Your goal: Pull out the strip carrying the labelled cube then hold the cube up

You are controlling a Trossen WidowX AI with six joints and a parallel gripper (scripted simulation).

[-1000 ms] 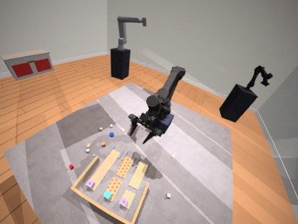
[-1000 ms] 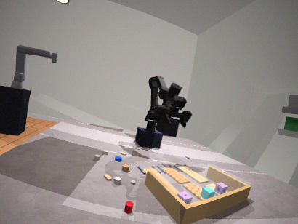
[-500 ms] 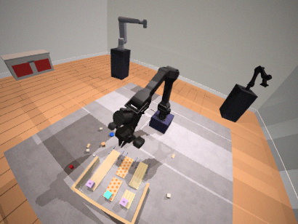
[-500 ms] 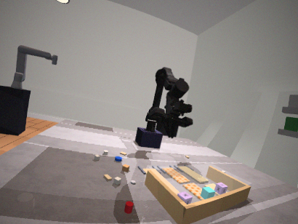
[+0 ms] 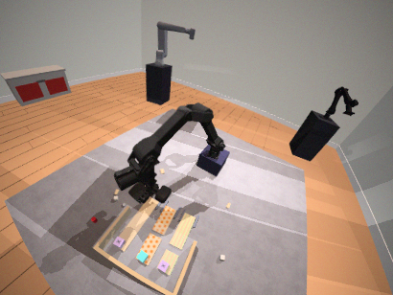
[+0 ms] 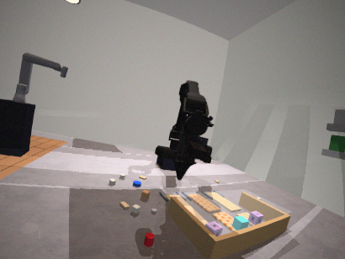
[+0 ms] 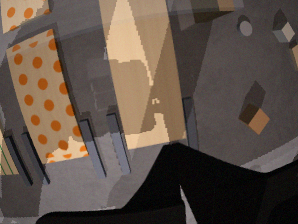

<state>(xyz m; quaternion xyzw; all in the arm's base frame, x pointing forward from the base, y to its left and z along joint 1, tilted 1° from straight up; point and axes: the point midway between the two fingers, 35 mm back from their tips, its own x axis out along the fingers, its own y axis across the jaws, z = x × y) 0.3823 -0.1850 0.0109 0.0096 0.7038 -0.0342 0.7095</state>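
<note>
The blue disc lies 120 mm behind my gripper tip, 100 mm to the right of it and 70 mm below it. Also, from my gripper tip: red cylinder (180 mm ahead, 160 mm to the right, 60 mm below).
</note>
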